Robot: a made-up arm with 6 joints.
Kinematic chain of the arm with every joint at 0, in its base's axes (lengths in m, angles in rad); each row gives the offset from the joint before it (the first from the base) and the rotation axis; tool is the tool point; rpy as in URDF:
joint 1: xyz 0 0 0.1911 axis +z
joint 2: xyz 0 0 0 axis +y
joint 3: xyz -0.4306 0 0.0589 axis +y
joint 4: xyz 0.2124 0 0.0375 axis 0.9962 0 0.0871
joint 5: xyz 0 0 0 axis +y
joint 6: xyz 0.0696 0 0.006 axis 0.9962 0 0.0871
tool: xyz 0 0 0 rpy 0 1.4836 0
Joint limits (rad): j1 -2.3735..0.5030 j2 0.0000..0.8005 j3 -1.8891..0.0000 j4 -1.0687..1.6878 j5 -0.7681..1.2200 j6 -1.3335..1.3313
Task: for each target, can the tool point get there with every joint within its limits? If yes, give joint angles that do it. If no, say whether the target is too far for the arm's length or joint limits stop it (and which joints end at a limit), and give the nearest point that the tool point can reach.
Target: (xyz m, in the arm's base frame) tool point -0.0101 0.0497 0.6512
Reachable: yes | joints -1.0455 0.7102 -1.1818 0.4692 0.5365 0.5181
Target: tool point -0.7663 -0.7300 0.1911
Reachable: no: too far | nearest point -0.5088 -0.3044 0.4691 | short by 0.570 m
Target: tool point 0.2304 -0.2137 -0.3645
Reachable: no: joint limits stop it (at a limit: joint 1, joint 2, joint 3, joint 5) | nearest point 0.1555 0.1113 0.2304 | short by 0.682 m
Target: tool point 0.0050 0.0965 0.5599
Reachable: yes | joints -1.9467 0.5068 -0.7154 1.2568 -0.4833 1.0876
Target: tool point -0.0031 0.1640 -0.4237
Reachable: no: joint limits stop it (at a limit: joint 2, joint 3, joint 5) | nearest point -0.0036 0.1886 0.2242 | short by 0.648 m
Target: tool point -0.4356 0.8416 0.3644
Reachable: no: too far | nearest point -0.2745 0.5303 0.4671 | short by 0.365 m
